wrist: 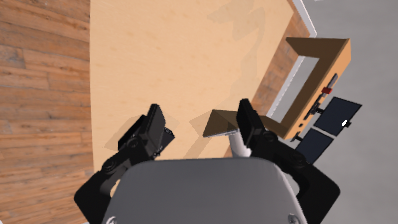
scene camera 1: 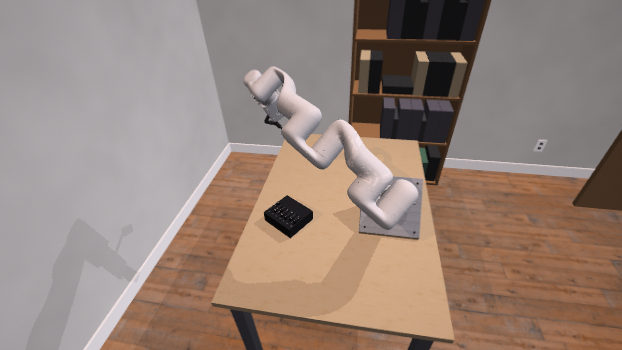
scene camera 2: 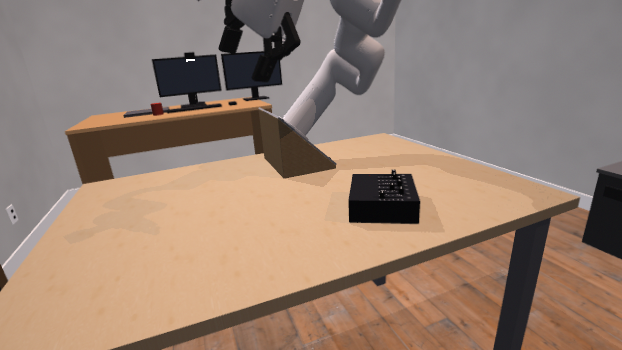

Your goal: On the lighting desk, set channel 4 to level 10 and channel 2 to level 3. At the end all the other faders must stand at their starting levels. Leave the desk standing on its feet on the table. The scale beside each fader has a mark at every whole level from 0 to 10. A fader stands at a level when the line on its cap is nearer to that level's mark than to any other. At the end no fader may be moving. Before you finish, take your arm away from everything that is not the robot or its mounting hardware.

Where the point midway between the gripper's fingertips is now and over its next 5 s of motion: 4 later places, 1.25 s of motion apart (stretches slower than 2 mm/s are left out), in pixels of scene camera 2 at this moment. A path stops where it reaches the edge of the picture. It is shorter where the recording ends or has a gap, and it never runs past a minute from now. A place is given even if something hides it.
My gripper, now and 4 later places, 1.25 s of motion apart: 242,65; 345,105; 382,130; 420,152; 383,130
